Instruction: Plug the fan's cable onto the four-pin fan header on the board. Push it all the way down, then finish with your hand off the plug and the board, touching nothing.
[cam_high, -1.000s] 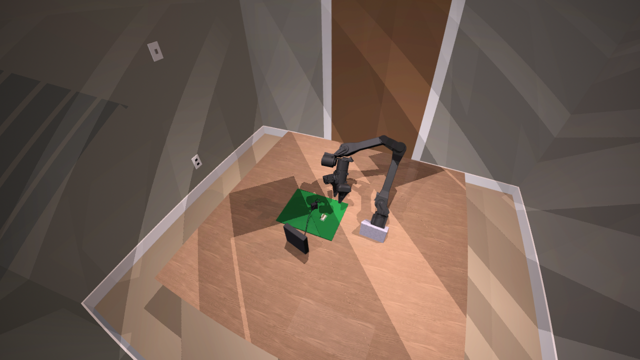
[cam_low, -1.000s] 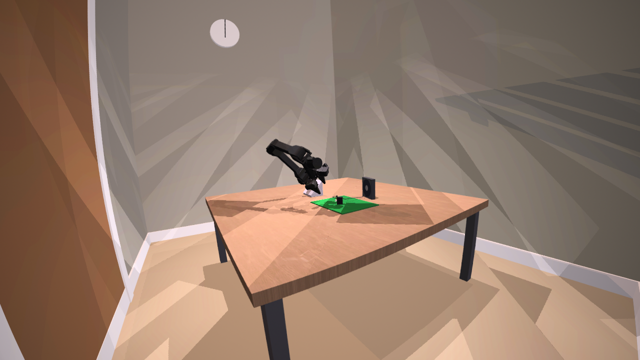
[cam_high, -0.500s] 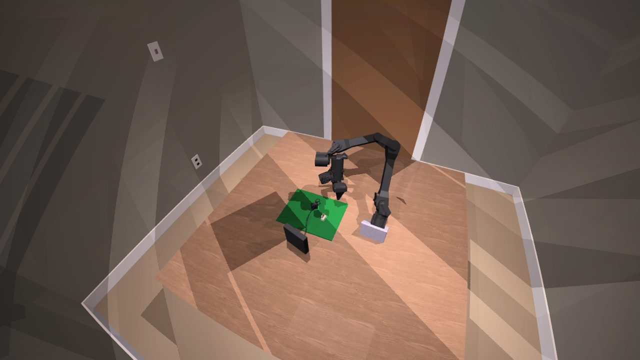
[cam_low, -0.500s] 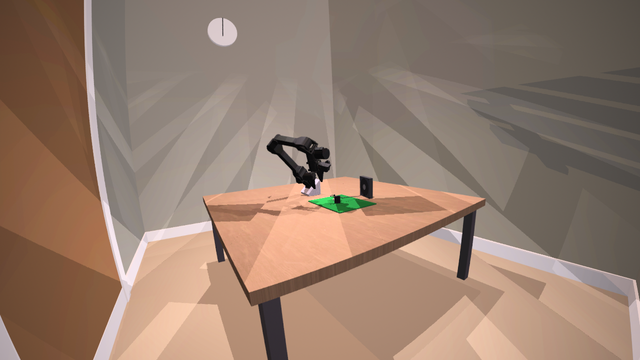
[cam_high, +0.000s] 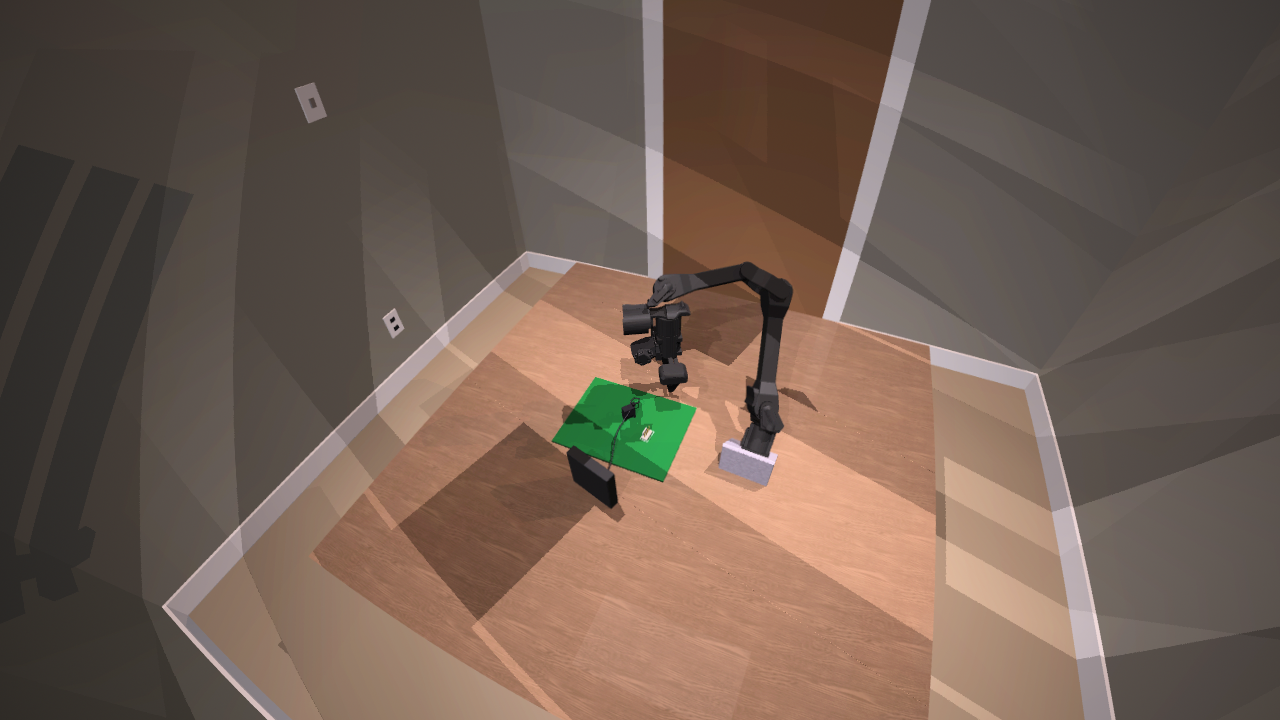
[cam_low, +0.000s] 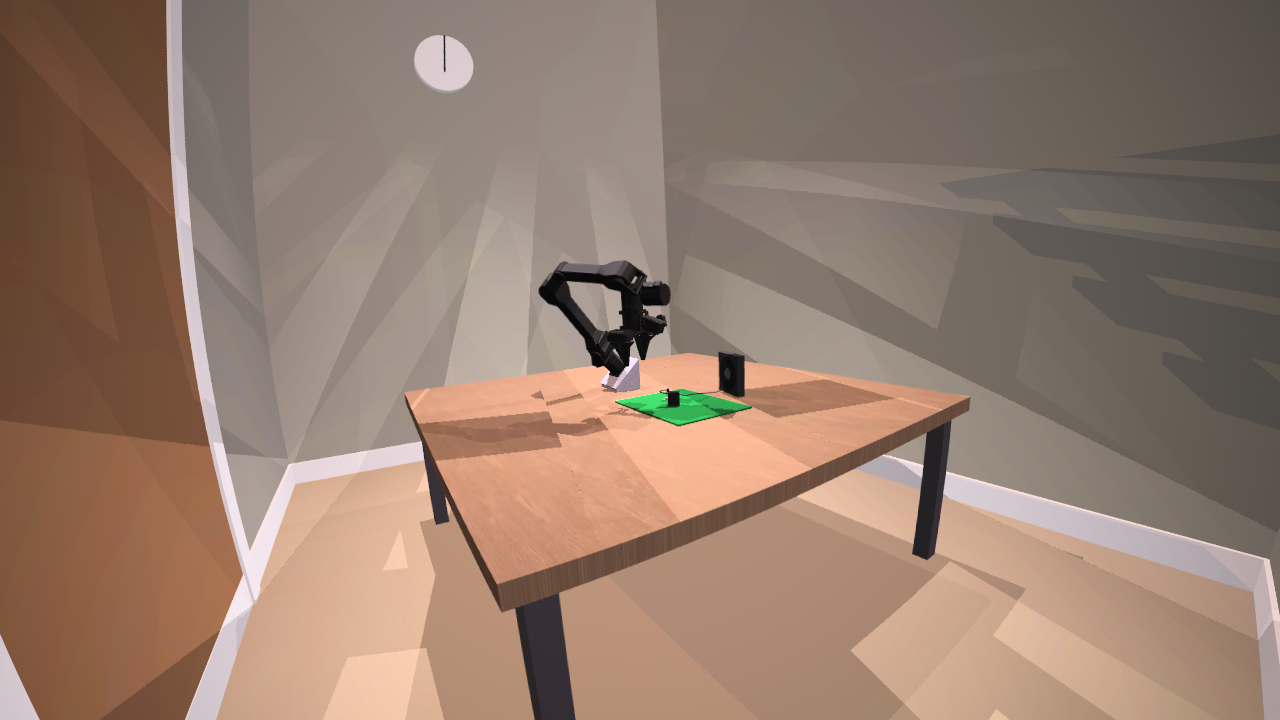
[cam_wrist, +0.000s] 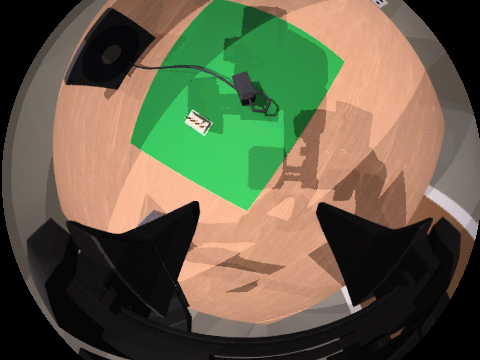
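My gripper tip is 10 cm above the black plug, 8 cm short of it and 7 cm to the right of it. Also, from my gripper tip: black fan (29 cm to the left, 6 cm below, 5 cm ahead); green board (13 cm below, 9 cm to the left, 8 cm ahead).
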